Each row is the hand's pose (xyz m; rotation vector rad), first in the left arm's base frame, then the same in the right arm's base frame.
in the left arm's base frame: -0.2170 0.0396 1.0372 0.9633 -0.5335 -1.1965
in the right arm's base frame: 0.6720 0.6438 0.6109 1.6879 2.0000 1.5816
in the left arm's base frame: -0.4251 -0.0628 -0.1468 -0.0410 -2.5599 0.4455
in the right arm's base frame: -0.4161 0.6866 0.0915 -2.4884 -0.0907 1.0327
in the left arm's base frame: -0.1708 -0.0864 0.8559 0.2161 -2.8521 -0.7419
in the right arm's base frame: 0.4641 0.7280 0.6339 2.4371 1.0693 -1.3280
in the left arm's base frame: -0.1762 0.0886 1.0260 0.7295 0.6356 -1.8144
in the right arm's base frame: 0.6605 0.5832 0.6305 0.2269 1.5809 1.8312
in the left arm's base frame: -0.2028 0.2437 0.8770 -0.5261 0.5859 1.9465
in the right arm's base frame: 0.5562 0.4311 0.5167 -0.2115 1.6689 -0.9117
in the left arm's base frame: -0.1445 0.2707 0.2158 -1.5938 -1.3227 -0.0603
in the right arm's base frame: -0.0797 0.3184 0.3611 2.2505 -1.1906 0.1225
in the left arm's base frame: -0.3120 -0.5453 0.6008 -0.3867 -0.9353 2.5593
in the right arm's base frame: 0.1695 1.1790 0.5596 -0.7755 1.3422 0.4518
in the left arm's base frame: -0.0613 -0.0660 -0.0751 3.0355 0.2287 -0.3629
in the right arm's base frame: -0.4418 0.5769 0.4447 0.4709 -2.0329 -0.3664
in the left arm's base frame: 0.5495 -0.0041 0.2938 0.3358 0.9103 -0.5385
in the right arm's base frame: -0.2364 0.3551 1.0941 -0.4565 -0.4849 -3.0549
